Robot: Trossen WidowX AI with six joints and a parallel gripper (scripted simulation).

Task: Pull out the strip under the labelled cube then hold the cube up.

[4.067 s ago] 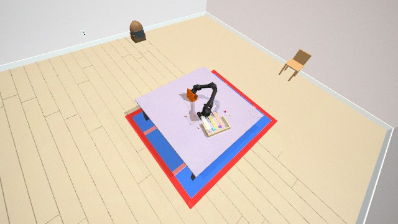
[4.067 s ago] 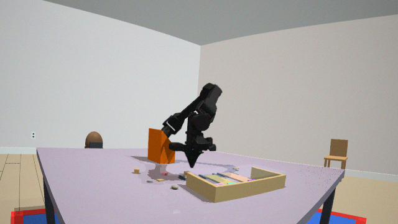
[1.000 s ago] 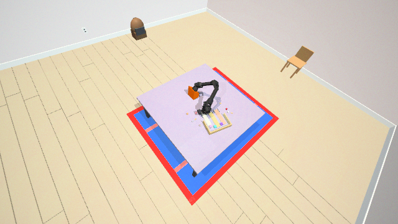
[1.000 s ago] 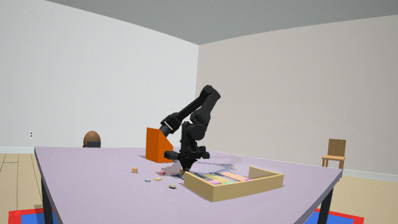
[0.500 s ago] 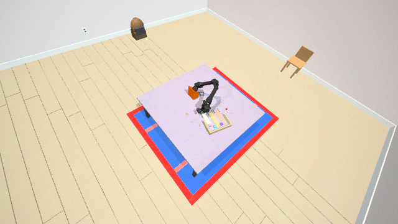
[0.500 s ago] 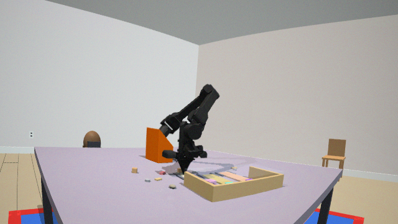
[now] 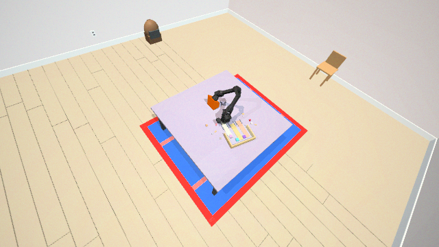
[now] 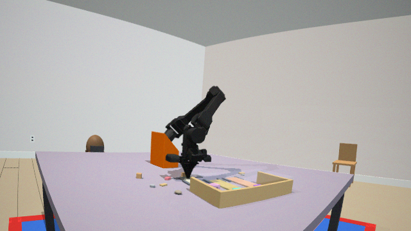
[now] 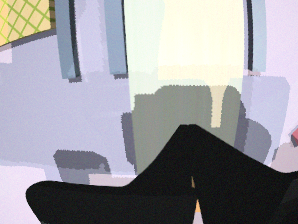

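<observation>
The cream strip is 100 mm ahead of my gripper tip and 30 mm to the right of it.
</observation>
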